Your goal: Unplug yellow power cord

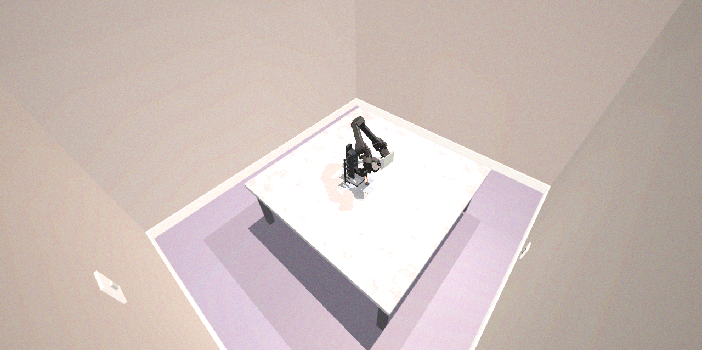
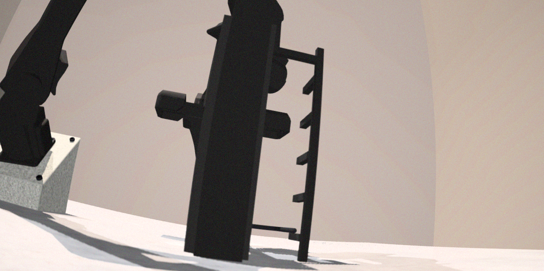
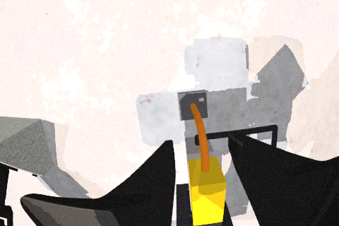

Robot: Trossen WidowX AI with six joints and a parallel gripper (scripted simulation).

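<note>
My gripper tip is 10 mm short of the yellow plug, 70 mm to the left of it and 10 mm above it.
</note>
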